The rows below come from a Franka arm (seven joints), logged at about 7 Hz.
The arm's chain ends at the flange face. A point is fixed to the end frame.
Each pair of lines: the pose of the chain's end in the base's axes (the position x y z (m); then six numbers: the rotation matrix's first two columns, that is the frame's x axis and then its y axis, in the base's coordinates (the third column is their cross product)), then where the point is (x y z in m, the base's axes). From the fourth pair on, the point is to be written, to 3 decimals.
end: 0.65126 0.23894 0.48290 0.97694 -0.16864 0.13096 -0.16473 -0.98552 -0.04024
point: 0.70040 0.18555 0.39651
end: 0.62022 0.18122 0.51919 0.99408 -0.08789 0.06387 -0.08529 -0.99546 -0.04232
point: 0.66770 0.13276 0.42905
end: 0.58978 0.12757 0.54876 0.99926 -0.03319 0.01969 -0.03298 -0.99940 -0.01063
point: 0.63569 0.07899 0.45787
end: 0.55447 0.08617 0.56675 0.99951 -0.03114 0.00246 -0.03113 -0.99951 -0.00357
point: 0.599 0.037 0.475
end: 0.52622 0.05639 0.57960 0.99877 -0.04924 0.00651 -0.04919 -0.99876 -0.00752
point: 0.570 0.007 0.488
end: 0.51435 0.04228 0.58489 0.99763 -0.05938 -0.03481 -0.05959 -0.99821 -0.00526
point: 0.554 -0.008 0.492
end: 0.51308 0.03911 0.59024 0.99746 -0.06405 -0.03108 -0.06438 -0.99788 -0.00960
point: 0.553 -0.011 0.497
